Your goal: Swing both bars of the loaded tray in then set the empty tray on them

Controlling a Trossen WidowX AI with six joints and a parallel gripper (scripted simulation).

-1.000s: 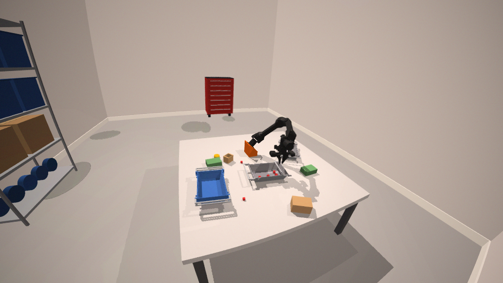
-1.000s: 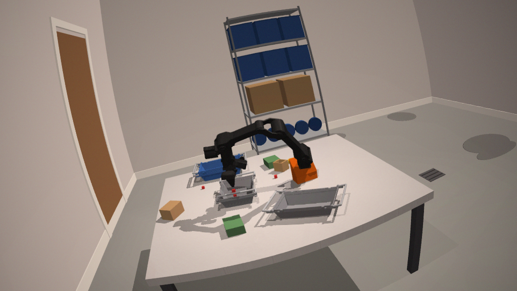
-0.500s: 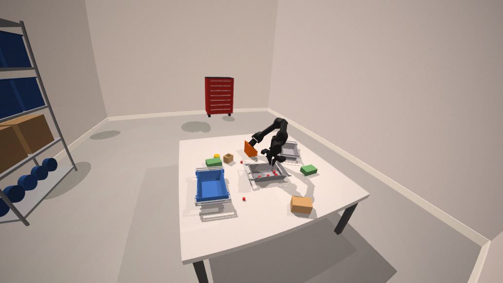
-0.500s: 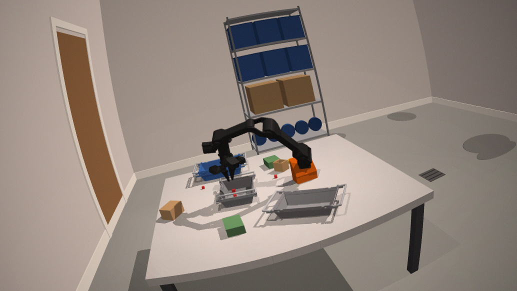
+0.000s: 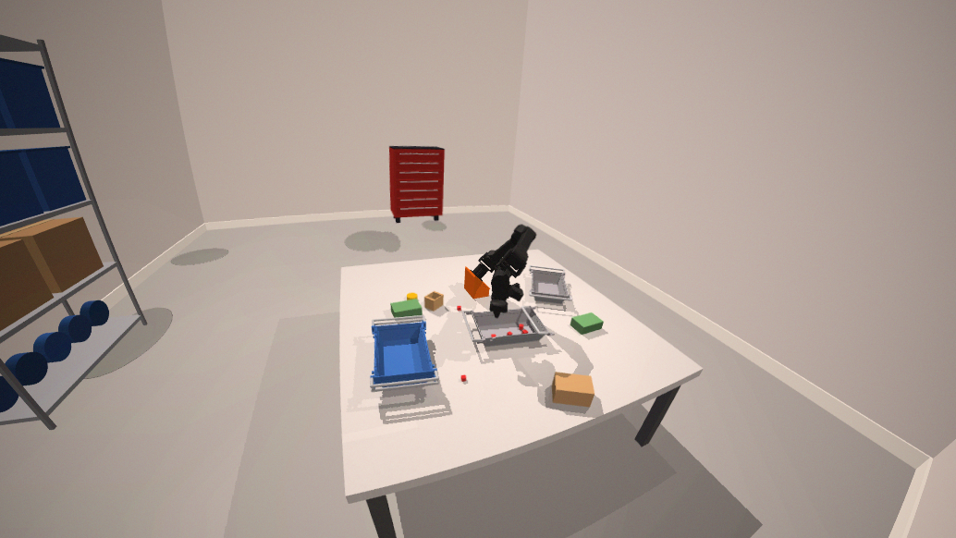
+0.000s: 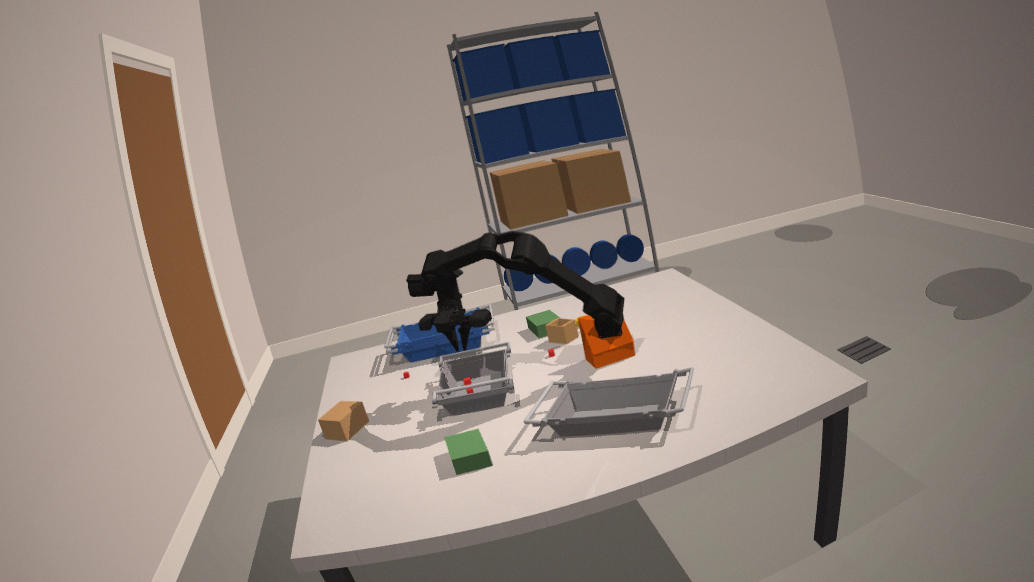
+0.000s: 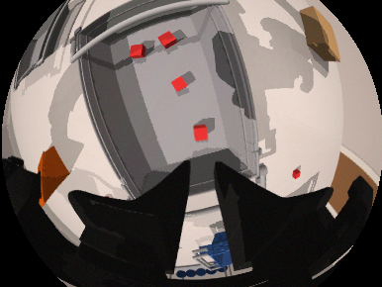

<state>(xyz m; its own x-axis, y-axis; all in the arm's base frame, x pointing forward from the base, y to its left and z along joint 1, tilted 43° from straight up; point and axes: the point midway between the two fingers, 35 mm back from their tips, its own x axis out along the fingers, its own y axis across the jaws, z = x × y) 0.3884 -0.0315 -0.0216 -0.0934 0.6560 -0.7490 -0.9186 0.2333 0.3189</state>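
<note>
Now: gripper tip 41 cm to the right of the grey plastic tray, 31 cm past it and 6 cm above it. From my gripper tip the other things lie so: red cube: 19 cm ahead, 18 cm to the right, 10 cm below.
</note>
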